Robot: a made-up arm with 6 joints.
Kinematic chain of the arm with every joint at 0, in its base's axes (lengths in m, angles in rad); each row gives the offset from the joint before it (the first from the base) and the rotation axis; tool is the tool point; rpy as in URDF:
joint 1: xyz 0 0 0.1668 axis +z
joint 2: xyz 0 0 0 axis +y
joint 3: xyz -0.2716 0 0.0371 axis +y
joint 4: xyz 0.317 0 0.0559 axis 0.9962 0 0.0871
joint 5: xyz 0 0 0 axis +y
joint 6: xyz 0.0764 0 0.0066 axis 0.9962 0 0.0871
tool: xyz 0 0 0 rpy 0 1.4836 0
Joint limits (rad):
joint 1: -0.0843..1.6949
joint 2: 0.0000..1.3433
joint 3: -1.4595..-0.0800
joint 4: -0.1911..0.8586
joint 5: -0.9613..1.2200
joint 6: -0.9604..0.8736
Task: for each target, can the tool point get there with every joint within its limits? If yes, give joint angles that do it. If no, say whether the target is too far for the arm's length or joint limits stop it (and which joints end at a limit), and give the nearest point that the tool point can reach.
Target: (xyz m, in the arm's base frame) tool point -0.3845 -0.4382 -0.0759
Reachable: no: joint limits stop it (at a limit: joint 1, joint 2, joint 3, joint 5) | nearest point -0.0540 0.0756 0.1084 | short by 0.638 m
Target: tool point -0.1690 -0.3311 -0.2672
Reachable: no: joint limits stop it (at a limit: joint 1, joint 2, joint 3, joint 4) | nearest point 0.0792 -0.0191 0.0927 | short by 0.537 m
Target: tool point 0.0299 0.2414 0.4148
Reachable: yes | joints 1.4478 0.8620 -0.8180 -0.0003 0.3644 0.1453
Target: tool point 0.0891 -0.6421 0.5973
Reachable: no: too far | nearest point 0.0453 -0.3508 0.5706 | short by 0.296 m
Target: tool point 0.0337 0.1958 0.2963
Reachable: yes | joints 1.3433 0.6671 -0.3806 0.5784 0.2737 0.0615
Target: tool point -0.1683 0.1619 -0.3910
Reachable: no: joint limits stop it (at a limit: joint 1, joint 2, joint 3) | nearest point -0.0360 0.1284 0.0809 | short by 0.491 m
